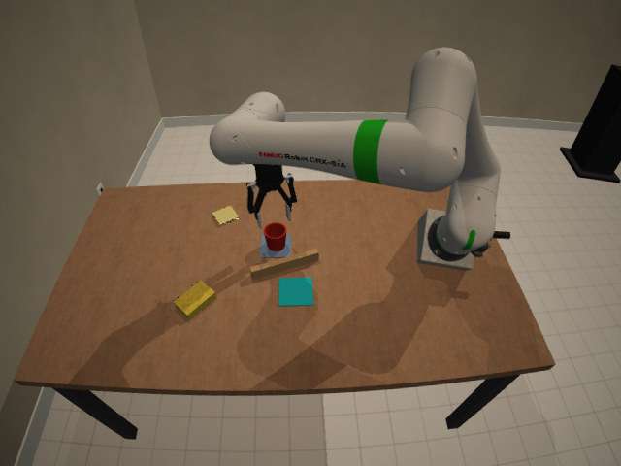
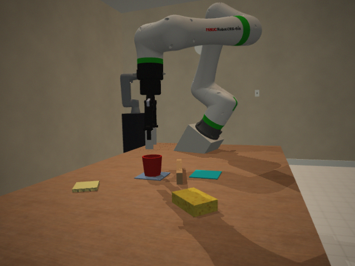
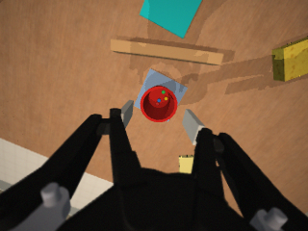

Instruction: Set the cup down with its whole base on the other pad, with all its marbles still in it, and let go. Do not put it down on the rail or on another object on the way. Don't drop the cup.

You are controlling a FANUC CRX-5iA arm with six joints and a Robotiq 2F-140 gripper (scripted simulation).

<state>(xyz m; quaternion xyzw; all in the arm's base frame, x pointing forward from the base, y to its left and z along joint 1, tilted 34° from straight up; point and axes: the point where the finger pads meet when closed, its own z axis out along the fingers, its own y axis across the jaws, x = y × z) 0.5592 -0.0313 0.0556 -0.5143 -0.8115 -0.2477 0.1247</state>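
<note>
The red cup lies 110 mm below my hand. Also, from my hand: wooden rail 130 mm below, 90 mm to the left, 50 mm behind; teal pad 180 mm to the left, 140 mm below, 90 mm behind; thin yellow sponge 210 mm ahead, 130 mm below, 120 mm to the right.
</note>
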